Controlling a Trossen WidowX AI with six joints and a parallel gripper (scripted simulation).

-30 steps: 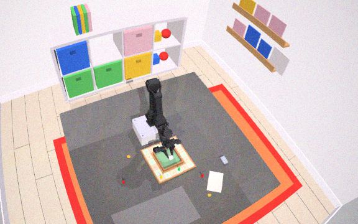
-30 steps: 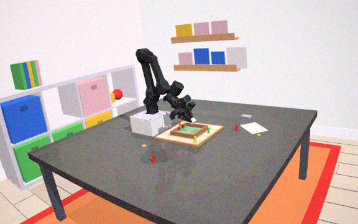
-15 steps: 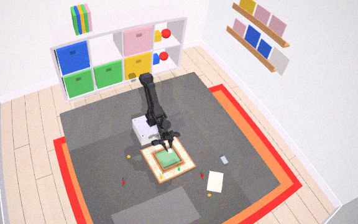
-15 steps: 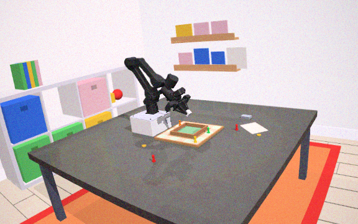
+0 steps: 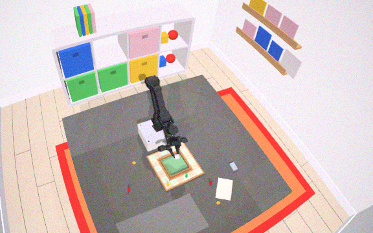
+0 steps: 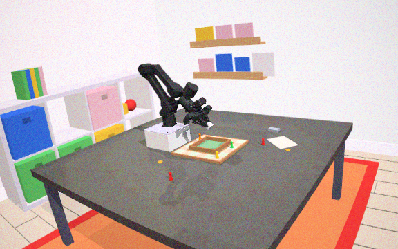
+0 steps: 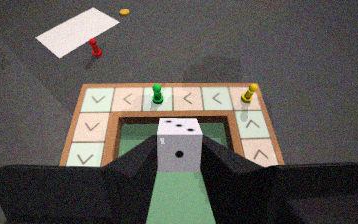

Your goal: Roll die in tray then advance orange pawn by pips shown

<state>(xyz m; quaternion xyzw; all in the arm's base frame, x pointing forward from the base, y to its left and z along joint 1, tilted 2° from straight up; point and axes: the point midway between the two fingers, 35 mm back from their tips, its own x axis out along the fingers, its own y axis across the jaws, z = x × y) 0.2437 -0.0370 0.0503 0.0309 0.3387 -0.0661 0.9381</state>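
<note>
The white die lies 10 mm below my gripper tip. Round my gripper tip: green-felt tray (110 mm below); then orange pawn (110 mm behind, 90 mm below, 80 mm to the left); then green pawn (110 mm ahead, 90 mm below, 10 mm to the left).
</note>
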